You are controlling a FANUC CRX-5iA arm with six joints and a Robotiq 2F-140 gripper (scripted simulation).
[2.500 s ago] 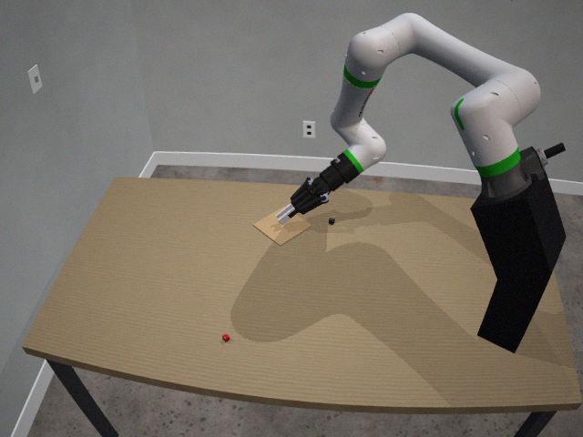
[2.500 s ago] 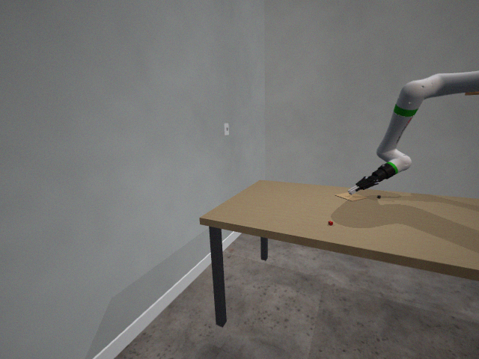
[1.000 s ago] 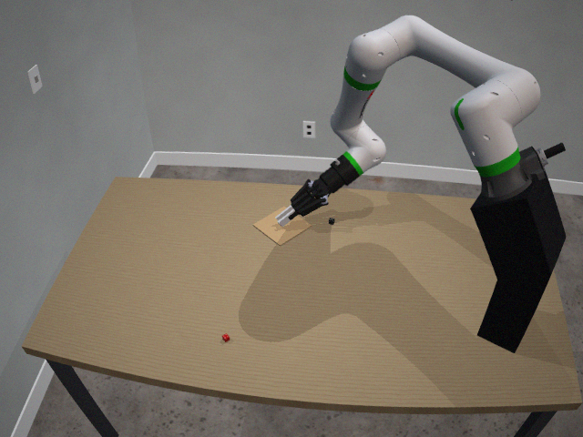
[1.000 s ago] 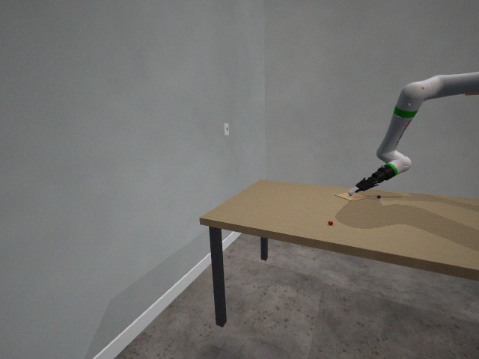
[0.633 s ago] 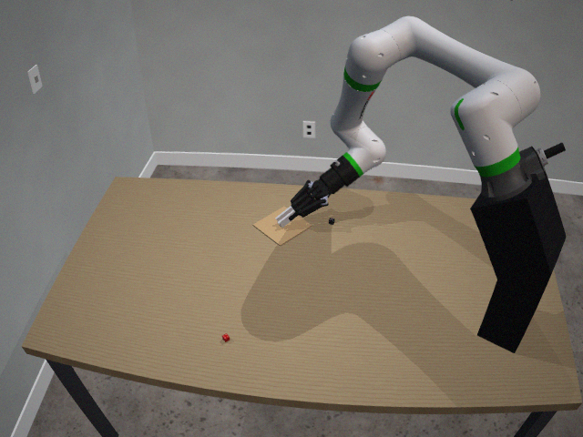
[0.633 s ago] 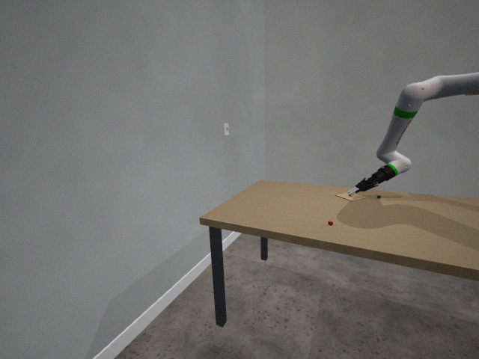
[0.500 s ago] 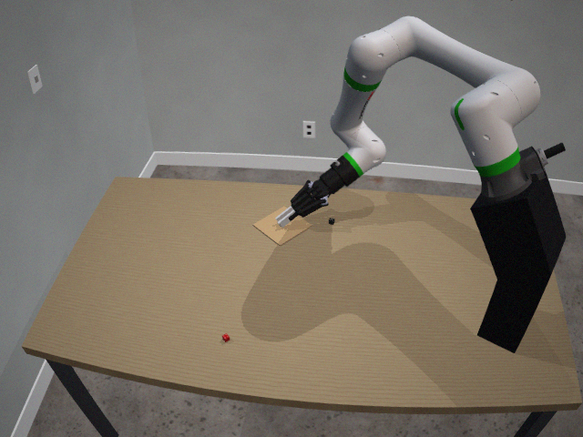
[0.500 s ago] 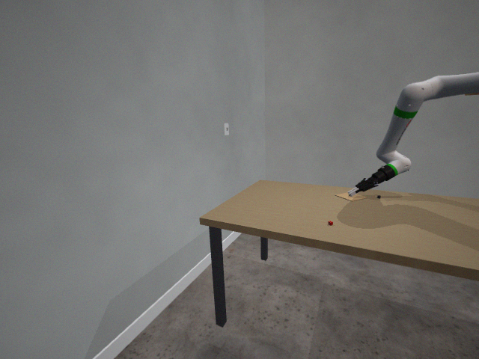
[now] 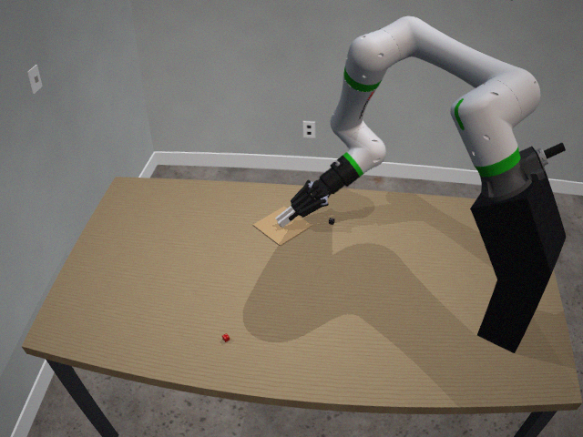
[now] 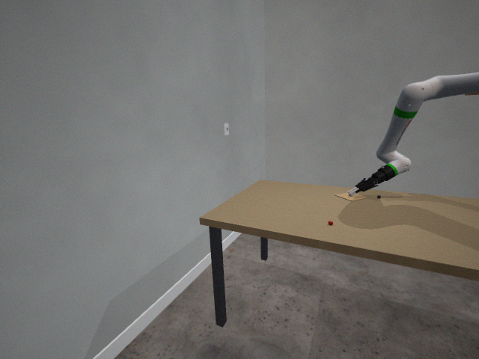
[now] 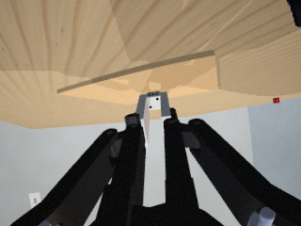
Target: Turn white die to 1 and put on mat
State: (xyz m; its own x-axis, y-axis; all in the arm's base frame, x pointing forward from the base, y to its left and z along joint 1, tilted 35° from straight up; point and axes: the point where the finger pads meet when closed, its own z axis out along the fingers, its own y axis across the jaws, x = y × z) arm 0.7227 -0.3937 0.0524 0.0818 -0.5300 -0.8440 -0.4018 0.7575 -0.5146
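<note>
Now: hand 20 mm short of the white die, 10 mm to the right of it and 20 mm above it. From my hand the other things lie so: tan mat (20 mm ahead, 10 mm to the left, 30 mm below); then black die (150 mm behind, 10 mm to the right, 30 mm below); then red die (140 mm ahead, 490 mm to the left, 30 mm below).
</note>
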